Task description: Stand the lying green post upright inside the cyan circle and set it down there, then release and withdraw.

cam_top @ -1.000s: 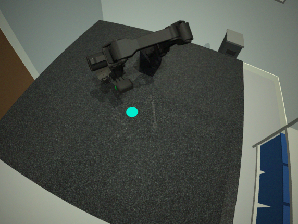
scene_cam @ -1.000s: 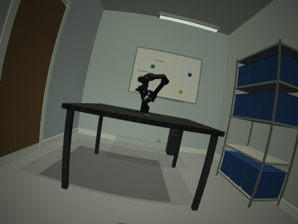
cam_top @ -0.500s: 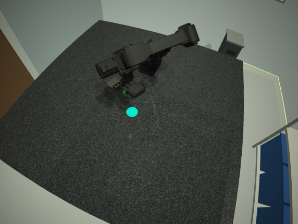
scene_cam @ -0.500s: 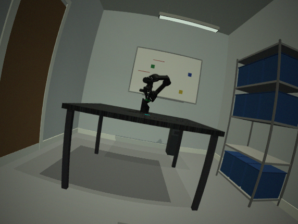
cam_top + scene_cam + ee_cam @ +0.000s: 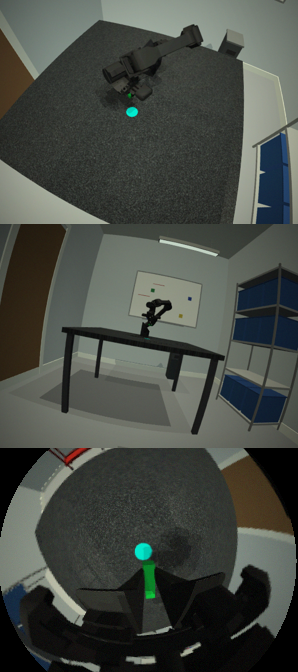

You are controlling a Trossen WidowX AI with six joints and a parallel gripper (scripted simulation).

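The cyan circle lies 140 mm below my gripper tip. Also, from my gripper tip: green post (20 mm behind, 10 mm to the left).
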